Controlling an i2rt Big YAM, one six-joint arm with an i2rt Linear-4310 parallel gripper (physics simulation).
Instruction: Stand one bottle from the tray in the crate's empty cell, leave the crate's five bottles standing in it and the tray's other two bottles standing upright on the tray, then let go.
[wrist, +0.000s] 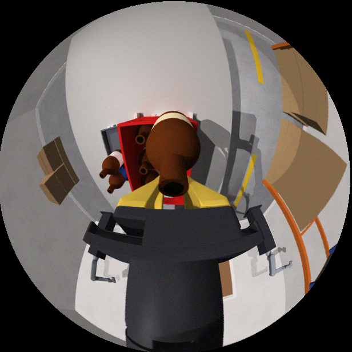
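Note:
My gripper (173, 177) is shut on a brown bottle (173, 142) with a cream label band, its open mouth toward the camera. The bottle appears in front of the red crate (128, 155) and hides much of it, including the empty cell. Whether its base is inside a cell cannot be told. Along the crate's left side several brown bottles show, one at the back (142, 135), one at the middle (145, 165) and one nearer (148, 178), partly hidden. Left of the crate, a white-labelled bottle (111, 163) and a blue-labelled bottle (117, 179) stand at the grey tray (113, 140).
The crate and tray rest on a pale table (150, 60). The tray lies close against the crate's left side. Shadows fall right of the crate. Cardboard boxes (312, 167) and an orange rack (289, 213) are far right; more boxes (59, 184) are far left.

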